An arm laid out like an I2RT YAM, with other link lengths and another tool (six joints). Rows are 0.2 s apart.
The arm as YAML. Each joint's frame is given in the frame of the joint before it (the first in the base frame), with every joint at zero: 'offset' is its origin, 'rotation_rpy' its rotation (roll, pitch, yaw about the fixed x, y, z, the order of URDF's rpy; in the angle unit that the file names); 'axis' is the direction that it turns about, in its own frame. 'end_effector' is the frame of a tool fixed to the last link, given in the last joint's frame.
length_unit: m
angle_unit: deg
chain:
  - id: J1
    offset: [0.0, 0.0, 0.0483]
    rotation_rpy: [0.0, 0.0, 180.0]
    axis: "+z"
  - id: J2
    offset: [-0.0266, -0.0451, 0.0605]
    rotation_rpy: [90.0, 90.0, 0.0]
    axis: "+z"
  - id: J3
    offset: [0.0, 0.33, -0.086]
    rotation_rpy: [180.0, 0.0, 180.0]
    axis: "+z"
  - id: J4
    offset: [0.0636, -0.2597, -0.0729]
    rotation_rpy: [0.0, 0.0, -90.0]
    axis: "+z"
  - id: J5
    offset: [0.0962, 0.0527, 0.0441]
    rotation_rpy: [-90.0, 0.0, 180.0]
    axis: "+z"
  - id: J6
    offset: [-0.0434, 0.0, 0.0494]
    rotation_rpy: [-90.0, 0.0, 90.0]
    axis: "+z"
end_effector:
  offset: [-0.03, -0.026, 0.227]
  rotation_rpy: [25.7, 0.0, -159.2]
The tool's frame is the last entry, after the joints.
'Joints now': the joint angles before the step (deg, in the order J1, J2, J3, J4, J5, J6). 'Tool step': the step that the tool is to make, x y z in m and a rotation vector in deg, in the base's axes. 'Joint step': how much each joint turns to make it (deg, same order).
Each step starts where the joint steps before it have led.
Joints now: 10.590, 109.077, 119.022, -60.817, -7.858, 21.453
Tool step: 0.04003, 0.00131, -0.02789, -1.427, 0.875, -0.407
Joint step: -0.001, 8.219, 7.082, -0.044, 1.225, -0.460
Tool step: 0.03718, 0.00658, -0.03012, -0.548, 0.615, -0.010
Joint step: 0.153, 8.218, 7.541, -0.043, 0.436, -0.130
